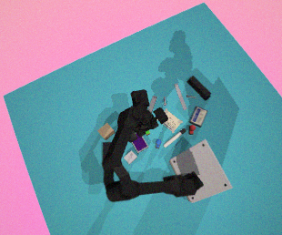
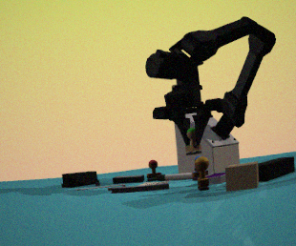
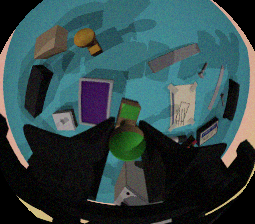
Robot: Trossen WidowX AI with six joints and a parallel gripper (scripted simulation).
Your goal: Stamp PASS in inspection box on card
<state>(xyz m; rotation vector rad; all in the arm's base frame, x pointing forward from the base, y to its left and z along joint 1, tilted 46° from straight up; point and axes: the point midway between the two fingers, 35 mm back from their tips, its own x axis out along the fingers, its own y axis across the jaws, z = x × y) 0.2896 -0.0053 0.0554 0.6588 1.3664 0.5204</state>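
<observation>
Now: the beige card 13 cm to the right of my gripper tip and 10 cm below it. Also, from my gripper tip: blue stamp (7 cm behind, 2 cm to the right, 7 cm below); then green-knobbed stamp (right at my gripper tip); then purple ink pad (1 cm behind, 5 cm to the left, 9 cm below).
</observation>
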